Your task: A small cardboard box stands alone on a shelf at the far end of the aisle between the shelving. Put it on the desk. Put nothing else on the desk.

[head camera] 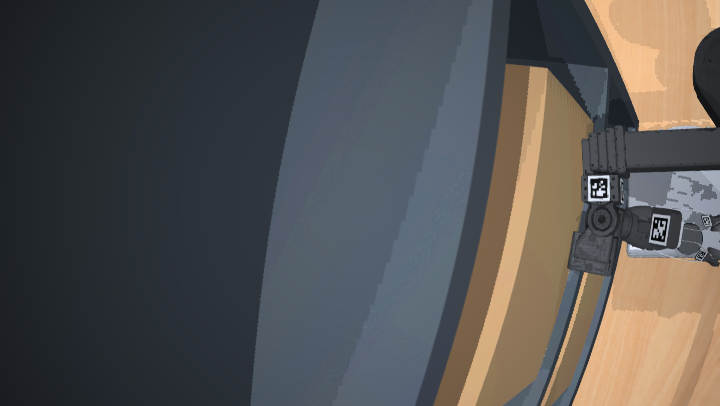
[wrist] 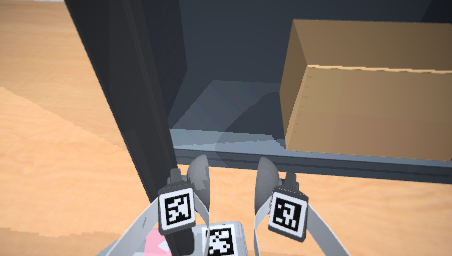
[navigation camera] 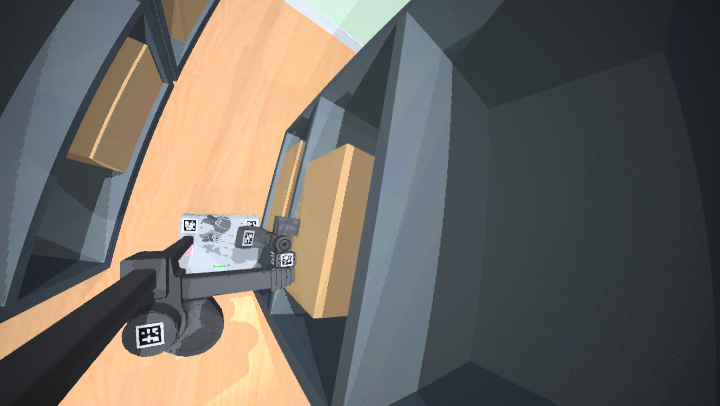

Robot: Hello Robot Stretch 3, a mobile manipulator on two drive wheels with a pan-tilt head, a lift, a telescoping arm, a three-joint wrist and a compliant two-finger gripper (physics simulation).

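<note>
My gripper is open and empty, folded back over my base beside the right-hand shelving in the navigation view. The small cardboard box cannot be picked out among the boxes in view; those that show look large beside the gripper. The desk does not show. A large cardboard box sits in the right-hand shelving, close to my wrist. In the wrist view, a large box stands on a low shelf beyond the fingertips, apart from them.
My base stands on the wood floor between two rows of shelving. The left-hand row holds another large box. My arm reaches right up against the near shelving. My dark mast crosses the wrist view.
</note>
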